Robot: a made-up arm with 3 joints. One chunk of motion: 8 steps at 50 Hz.
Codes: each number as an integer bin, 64 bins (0 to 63) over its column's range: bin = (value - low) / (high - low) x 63, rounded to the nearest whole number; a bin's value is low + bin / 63 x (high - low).
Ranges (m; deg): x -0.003..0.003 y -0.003..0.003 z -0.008..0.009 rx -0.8..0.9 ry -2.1..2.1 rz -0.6..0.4
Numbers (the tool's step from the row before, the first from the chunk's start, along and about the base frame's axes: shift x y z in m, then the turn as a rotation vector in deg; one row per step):
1: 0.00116 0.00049 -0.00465 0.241 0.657 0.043
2: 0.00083 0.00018 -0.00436 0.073 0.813 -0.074
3: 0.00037 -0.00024 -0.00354 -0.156 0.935 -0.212
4: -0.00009 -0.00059 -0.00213 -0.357 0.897 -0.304
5: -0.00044 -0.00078 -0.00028 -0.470 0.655 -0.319
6: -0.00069 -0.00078 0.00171 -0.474 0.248 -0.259
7: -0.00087 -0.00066 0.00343 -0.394 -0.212 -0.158
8: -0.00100 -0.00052 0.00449 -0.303 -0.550 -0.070
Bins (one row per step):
1: 44 37 12 39 41 41
2: 40 33 13 32 44 33
3: 35 29 17 24 46 24
4: 31 25 22 16 45 19
5: 27 23 29 12 41 18
6: 24 23 36 12 35 21
7: 22 25 42 15 28 28
8: 21 26 46 18 23 33

